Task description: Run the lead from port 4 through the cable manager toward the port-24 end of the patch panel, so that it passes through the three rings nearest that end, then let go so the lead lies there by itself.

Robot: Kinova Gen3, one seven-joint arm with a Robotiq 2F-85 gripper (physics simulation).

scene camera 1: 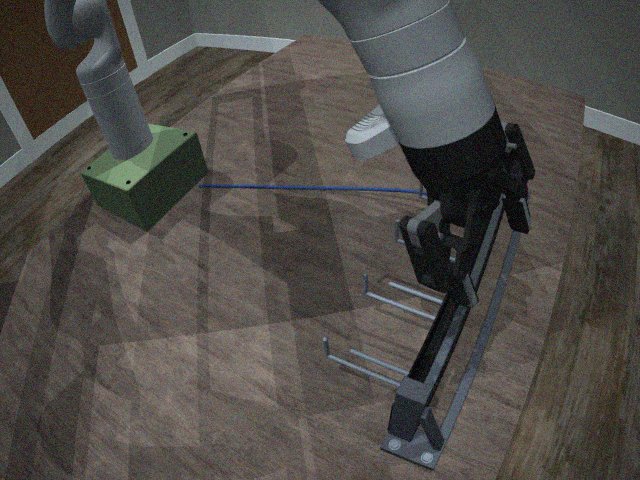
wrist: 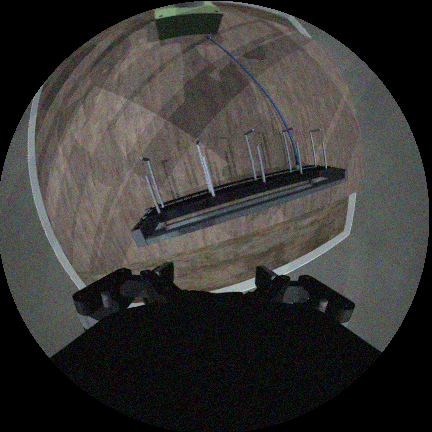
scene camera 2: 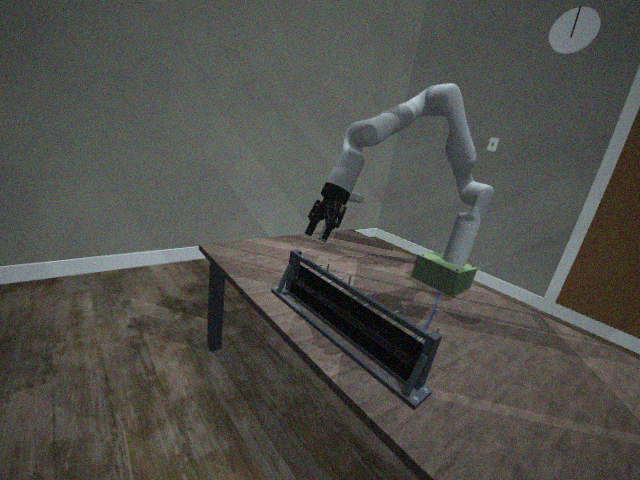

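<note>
The blue lead [scene camera 1: 310, 188] [scene camera 2: 433, 311] [wrist: 260, 85] runs from beside the green box to the patch panel [scene camera 1: 436, 346] [scene camera 2: 356, 325] [wrist: 225, 195]. In the wrist view it meets the panel near the second ring from the right; in scene camera 1 the arm hides that end. Cable-manager rings [scene camera 1: 400, 305] [wrist: 251, 156] stick out from the panel's face. The ring at the near end [scene camera 1: 361, 369] [wrist: 155, 183] and those beside it have no lead in them. My gripper [scene camera 1: 495, 253] [scene camera 2: 316, 235] [wrist: 214, 274] is open and empty, high above the panel, apart from the lead.
The green box [scene camera 1: 170, 191] [scene camera 2: 444, 276] [wrist: 187, 25] stands under the arm's base, across the wooden table [scene camera 2: 516, 387] from the panel. The panel's foot plate [scene camera 1: 478, 341] stands close to the table's edge. The rings' upturned tips stand up on the box side.
</note>
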